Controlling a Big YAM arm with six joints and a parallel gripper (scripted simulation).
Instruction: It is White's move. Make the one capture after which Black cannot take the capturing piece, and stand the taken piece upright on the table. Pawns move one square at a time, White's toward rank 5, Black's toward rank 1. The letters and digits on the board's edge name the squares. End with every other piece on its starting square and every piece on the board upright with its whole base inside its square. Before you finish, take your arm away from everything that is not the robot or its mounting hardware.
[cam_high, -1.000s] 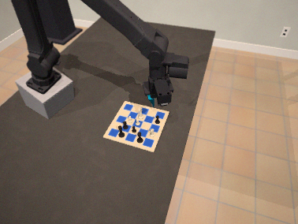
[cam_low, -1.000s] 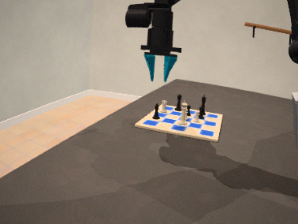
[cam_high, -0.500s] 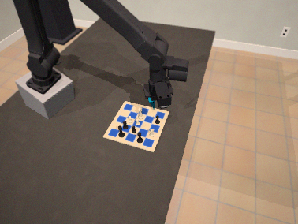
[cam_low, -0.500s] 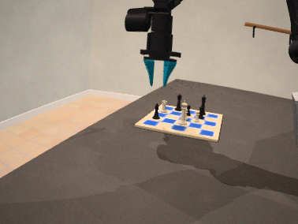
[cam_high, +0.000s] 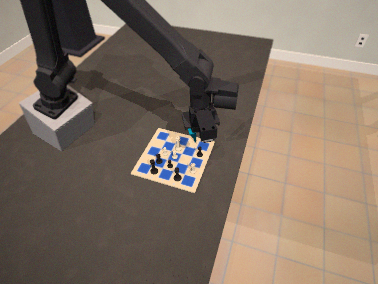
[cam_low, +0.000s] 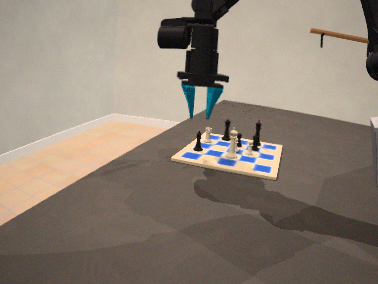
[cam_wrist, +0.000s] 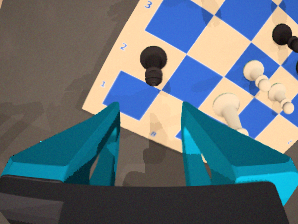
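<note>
My hand is 80 mm past the tall white piece and 50 mm above it. Round my hand: blue-and-cream chessboard (80 mm behind, 40 mm to the right, 80 mm below); then tall black piece (110 mm behind, 120 mm to the right, 50 mm below).
</note>
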